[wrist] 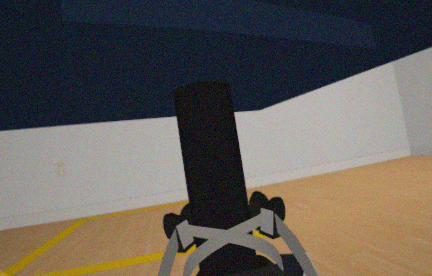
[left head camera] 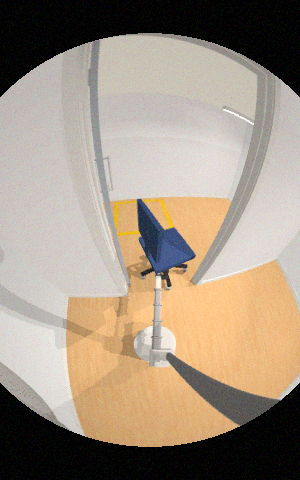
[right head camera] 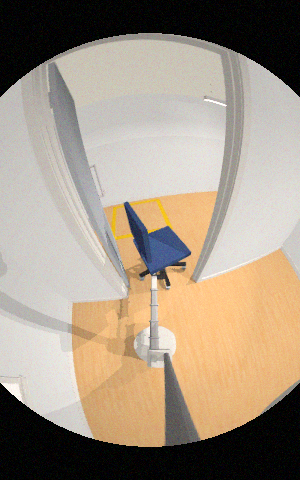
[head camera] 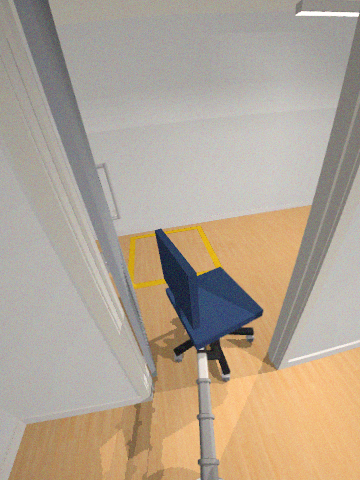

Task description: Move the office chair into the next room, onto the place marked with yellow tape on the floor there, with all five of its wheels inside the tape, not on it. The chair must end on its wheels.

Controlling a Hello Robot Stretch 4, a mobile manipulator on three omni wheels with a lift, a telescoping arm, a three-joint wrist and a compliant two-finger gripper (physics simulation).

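Frame: origin at the robot's base, x ahead, y left, z up, level; centimetres.
Where they show: gripper, between the fingertips: point(wrist: 228, 211).
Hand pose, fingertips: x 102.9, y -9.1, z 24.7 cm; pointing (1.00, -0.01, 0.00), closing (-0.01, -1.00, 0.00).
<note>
Things, the pixels of their centre, and the offset from my fingertips. "spot": a spot on its surface instead.
- blue office chair, a spot on its surface: point(head camera: 225, 300) spot: dx -5.1, dy -8.9, dz +19.5 cm
- chair's black column, middle of its body: point(wrist: 222, 230) dx -2.9, dy +0.7, dz -0.9 cm
The blue office chair point(head camera: 225, 300) point(left head camera: 172, 252) point(right head camera: 167, 250) stands upright on its wheels at the doorway, its backrest on the left. Its nearest visible wheel is by the threshold line. The yellow tape outline point(head camera: 149, 284) point(left head camera: 127, 233) point(right head camera: 165, 214) point(wrist: 120, 262) lies on the floor beyond the chair, at the back left; the chair's backrest and seat cover part of it in the head view. My gripper point(wrist: 228, 211) is shut on the chair's black column point(wrist: 210, 145) below the seat, a finger on each side. The seat hides the gripper in the head views.
The right door post point(head camera: 315, 215) stands right of the chair. The open grey door point(head camera: 75, 115), with a bar handle, and the left frame stand close on the left. My extended arm point(head camera: 205, 400) reaches to the chair. A white wall point(head camera: 215, 165) stands behind the tape.
</note>
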